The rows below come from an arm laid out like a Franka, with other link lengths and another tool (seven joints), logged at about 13 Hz.
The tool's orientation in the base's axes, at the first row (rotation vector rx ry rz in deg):
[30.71, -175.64, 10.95]
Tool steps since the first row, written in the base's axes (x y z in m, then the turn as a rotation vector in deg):
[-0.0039, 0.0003, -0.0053, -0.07, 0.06, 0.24]
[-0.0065, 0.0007, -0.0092, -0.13, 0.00, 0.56]
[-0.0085, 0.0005, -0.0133, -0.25, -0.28, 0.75]
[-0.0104, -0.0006, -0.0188, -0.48, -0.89, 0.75]
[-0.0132, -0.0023, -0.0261, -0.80, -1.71, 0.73]
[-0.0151, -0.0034, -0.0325, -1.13, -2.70, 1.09]
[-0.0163, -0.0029, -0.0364, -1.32, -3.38, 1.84]
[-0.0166, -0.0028, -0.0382, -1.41, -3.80, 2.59]
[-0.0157, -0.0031, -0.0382, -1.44, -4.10, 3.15]
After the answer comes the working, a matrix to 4 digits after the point.
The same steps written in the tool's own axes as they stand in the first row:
[0.0033, 0.0022, 0.0052, 0.06, 0.05, -0.25]
[0.0055, 0.0039, 0.0091, 0.15, -0.02, -0.56]
[0.0072, 0.0049, 0.0132, 0.36, -0.26, -0.71]
[0.0091, 0.0052, 0.0188, 0.78, -0.76, -0.63]
[0.0120, 0.0054, 0.0262, 1.36, -1.41, -0.51]
[0.0139, 0.0057, 0.0327, 2.02, -2.26, -0.74]
[0.0147, 0.0071, 0.0365, 2.46, -2.92, -1.40]
[0.0149, 0.0075, 0.0383, 2.72, -3.37, -2.09]
[0.0141, 0.0069, 0.0383, 2.87, -3.70, -2.61]

The tool's axes in the first row as the columns of a matrix, in the base's axes (rounded; the answer above uses it unrounded):
[-0.9406, -0.3395, -0.0023]
[-0.3365, 0.9334, -0.1246]
[0.0444, -0.1164, -0.9922]

